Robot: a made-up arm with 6 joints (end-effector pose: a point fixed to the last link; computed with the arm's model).
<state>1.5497 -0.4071 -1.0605 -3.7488 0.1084 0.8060</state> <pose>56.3 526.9 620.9 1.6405 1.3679 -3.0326</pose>
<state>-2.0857 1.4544 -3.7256 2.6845 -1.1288 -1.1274</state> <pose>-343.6 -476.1 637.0 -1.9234 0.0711 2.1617</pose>
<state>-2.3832 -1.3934 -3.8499 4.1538 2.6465 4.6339</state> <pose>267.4 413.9 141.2 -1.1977 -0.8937 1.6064</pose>
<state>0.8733 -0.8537 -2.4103 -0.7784 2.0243 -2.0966</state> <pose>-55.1 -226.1 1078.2 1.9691 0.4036 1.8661</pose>
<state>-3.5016 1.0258 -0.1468 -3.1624 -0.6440 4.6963</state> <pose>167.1 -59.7 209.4 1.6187 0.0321 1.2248</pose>
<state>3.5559 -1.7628 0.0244 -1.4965 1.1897 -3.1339</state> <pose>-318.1 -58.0 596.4 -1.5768 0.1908 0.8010</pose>
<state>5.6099 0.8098 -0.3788 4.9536 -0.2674 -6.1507</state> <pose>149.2 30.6 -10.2 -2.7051 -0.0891 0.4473</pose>
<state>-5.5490 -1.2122 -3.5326 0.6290 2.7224 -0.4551</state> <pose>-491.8 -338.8 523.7 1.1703 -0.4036 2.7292</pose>
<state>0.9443 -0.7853 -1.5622 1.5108 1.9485 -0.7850</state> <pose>-28.5 205.6 1021.2 -2.9617 -1.2628 2.5633</pose>
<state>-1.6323 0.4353 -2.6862 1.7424 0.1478 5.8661</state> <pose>-106.0 -534.0 1040.8 -0.8402 -0.2785 3.0289</pose>
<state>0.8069 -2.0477 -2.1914 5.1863 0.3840 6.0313</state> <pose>-594.8 -567.5 499.0 -0.9584 0.0020 2.7987</pose>
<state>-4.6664 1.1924 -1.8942 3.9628 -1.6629 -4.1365</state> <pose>-102.2 483.4 202.4 -1.9477 0.0398 2.2711</pose>
